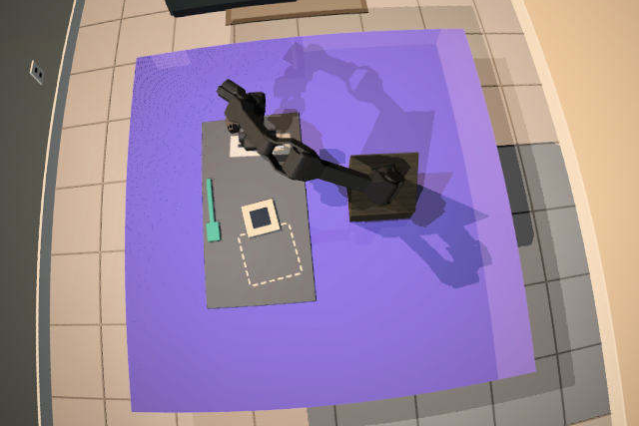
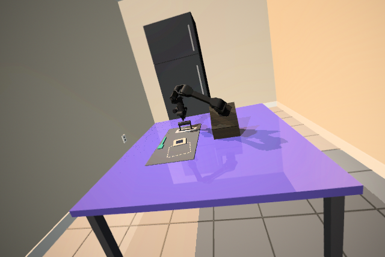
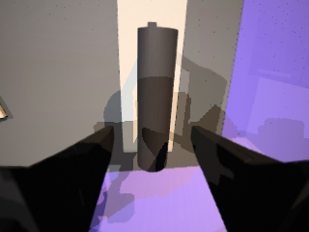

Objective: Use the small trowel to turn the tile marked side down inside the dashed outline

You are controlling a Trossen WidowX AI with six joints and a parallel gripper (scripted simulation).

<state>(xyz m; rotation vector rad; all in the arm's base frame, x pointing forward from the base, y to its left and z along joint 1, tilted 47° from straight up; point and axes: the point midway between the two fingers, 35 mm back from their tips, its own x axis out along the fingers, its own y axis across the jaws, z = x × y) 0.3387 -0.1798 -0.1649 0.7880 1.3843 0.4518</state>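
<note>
Now: the trowel 70 mm below my gripper tip and 20 mm behind it. The rest, counted from my gripper tip: grey mat: 200 mm to the left, 130 mm below, 60 mm ahead; then green flat tool: 210 mm to the left, 200 mm ahead, 100 mm below; then tile: 250 mm to the left, 100 mm below, 50 mm ahead.
</note>
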